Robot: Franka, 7 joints.
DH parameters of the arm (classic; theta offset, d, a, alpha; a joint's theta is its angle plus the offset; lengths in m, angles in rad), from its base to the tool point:
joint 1: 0 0.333 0 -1.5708
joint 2: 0 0 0 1.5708
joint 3: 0 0.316 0.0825 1.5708
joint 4: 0 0 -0.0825 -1.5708
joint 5: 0 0.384 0 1.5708
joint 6: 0 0 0.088 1.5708
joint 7: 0 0.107 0 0
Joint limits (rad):
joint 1: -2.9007..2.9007
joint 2: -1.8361..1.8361
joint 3: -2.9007..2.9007
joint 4: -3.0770..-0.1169
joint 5: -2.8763..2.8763
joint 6: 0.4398..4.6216
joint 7: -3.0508..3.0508
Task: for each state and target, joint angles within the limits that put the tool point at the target. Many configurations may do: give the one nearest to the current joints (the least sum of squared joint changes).
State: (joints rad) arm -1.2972 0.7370 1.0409 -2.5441 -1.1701 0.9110 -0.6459
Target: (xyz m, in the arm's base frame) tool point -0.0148 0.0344 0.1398
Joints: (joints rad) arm -1.2355 1.2087 0.7328 -3.0770 -1.0235 1.1535 -0.6459
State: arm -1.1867 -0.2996 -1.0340 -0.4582 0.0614 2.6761 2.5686
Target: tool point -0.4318 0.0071 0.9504
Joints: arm -1.4927 -0.6806 -0.8844 -1.2486 0.0668 2.0553 2.5686
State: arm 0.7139 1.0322 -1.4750 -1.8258 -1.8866 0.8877 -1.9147
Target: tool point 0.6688 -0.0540 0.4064
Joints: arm 0.7737 1.2691 -1.2070 -1.6075 -2.0186 1.0500 -1.9147
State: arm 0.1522 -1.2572 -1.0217 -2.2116 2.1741 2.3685 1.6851
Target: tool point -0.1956 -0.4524 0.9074
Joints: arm 0.1475 -1.1340 -0.8344 -1.4480 2.2151 2.2453 1.6851
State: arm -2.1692 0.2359 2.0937 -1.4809 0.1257 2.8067 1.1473
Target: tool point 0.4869 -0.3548 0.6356
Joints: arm -2.3032 0.2211 1.7874 -1.8591 0.1461 2.7137 1.1473
